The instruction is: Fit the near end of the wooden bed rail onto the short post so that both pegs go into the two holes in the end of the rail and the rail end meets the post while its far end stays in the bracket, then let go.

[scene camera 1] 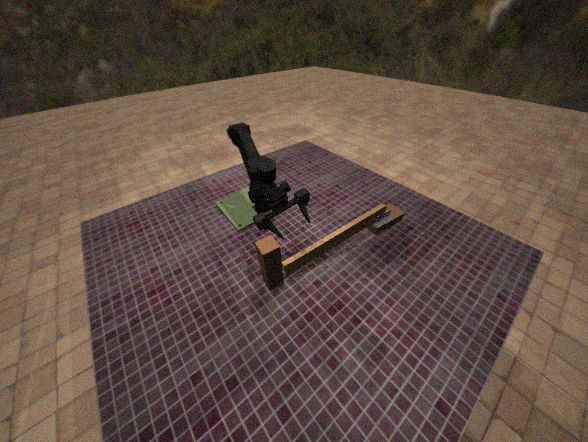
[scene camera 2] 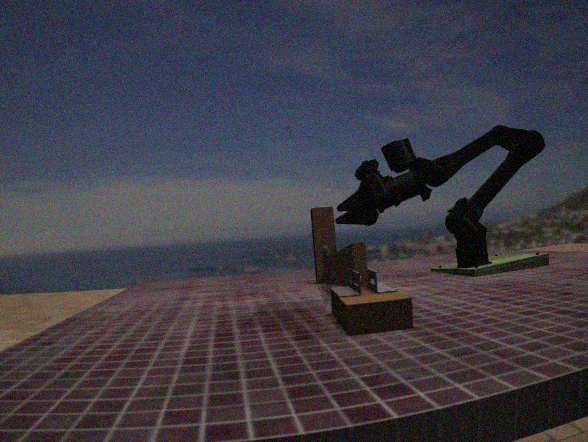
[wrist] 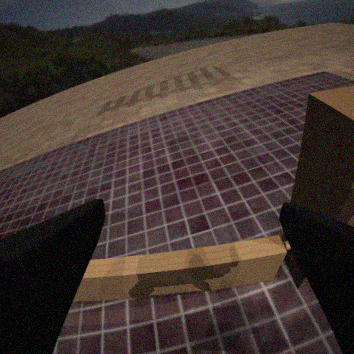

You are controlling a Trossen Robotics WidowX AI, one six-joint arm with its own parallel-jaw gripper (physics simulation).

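Scene:
The gripper can be seen in scene camera 1, in the wrist view and in scene camera 2 (336,215). On the gripper, (wrist: 51,257) and (scene camera 1: 302,210) are the same spot. A wooden bed rail is visible in scene camera 1, in scene camera 2 and in the wrist view (249,261). On the wooden bed rail, (scene camera 2: 354,257) and (scene camera 1: 384,209) are the same spot.

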